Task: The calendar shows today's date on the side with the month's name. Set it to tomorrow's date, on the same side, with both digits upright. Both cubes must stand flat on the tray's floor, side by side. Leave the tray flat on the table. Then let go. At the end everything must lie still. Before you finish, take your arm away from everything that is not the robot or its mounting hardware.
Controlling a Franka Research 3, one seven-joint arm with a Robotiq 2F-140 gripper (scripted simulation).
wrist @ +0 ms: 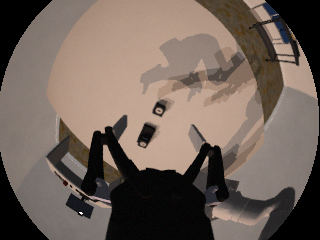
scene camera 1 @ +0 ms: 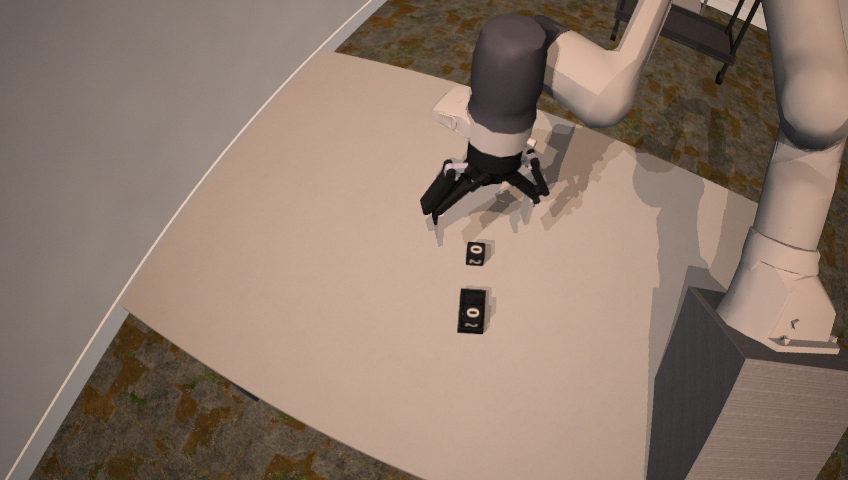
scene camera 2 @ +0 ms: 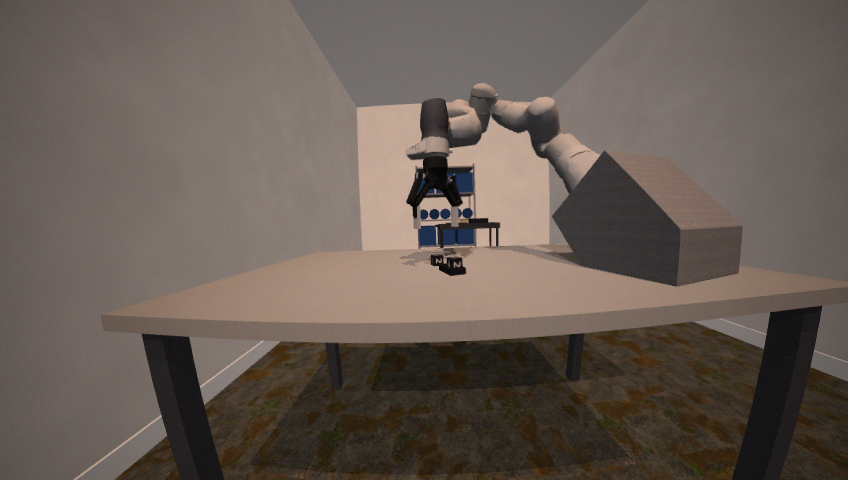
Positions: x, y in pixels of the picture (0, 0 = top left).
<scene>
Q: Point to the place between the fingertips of my gripper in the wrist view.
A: At 159, 125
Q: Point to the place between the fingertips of my gripper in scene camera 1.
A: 482, 225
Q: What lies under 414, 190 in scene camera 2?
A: My gripper.
</scene>
